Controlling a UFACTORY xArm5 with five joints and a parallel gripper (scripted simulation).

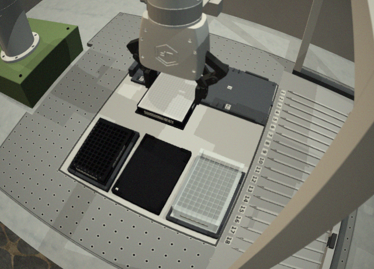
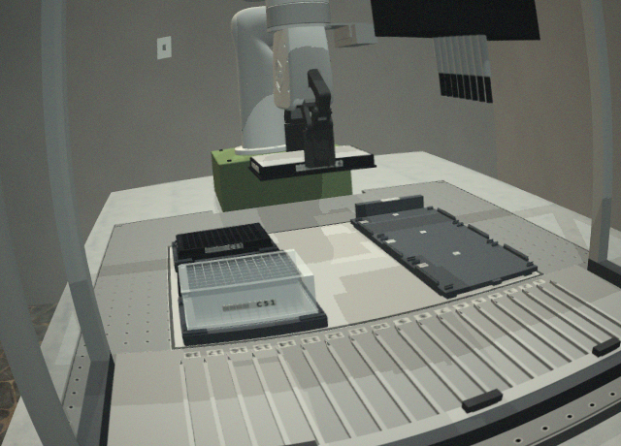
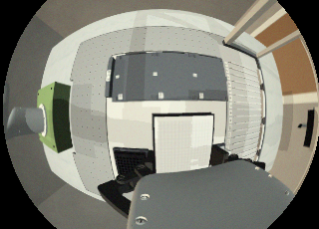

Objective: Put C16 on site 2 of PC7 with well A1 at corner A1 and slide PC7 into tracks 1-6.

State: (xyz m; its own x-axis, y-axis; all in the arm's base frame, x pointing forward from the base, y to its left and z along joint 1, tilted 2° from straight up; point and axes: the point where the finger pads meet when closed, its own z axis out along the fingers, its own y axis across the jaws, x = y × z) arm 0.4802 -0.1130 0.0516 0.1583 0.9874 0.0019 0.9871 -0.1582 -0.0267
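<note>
The carrier PC7 is 3 cm ahead of my hand, 16 cm to the left of it and 13 cm below it. From my hand the other things lie so: nest S2 (2 cm behind, 10 cm to the right, 14 cm below); then frame post (15 cm ahead, 29 cm to the right, 11 cm above); then black plate C15 (13 cm behind, 8 cm to the right, 12 cm below).
</note>
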